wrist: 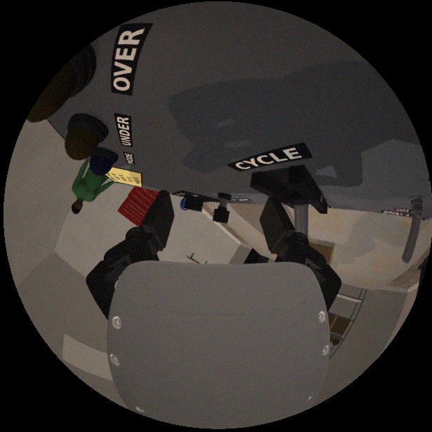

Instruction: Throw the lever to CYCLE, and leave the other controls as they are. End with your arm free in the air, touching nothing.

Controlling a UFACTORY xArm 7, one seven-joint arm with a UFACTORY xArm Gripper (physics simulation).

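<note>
The lever's black bracket (287, 185) is mounted on the dark grey panel (215, 30), beside the white-on-black CYCLE label (270, 157). The lever's grey shaft (301, 218) runs away from the bracket and passes behind the right finger's linkage, which hides its end. My gripper (218, 204) is open and empty. Its right finger is close to the lever's bracket and shaft in the view, with the lever outside the gap between the fingers. Whether the finger touches the lever cannot be told.
At the left are the OVER label (130, 59), the UNDER label (123, 130), a dark yellow button (84, 137), a blue button (101, 164) and a yellow note (125, 176). A small black knob (221, 215) sticks out at the middle. A grey curved handle (412, 235) is at the right.
</note>
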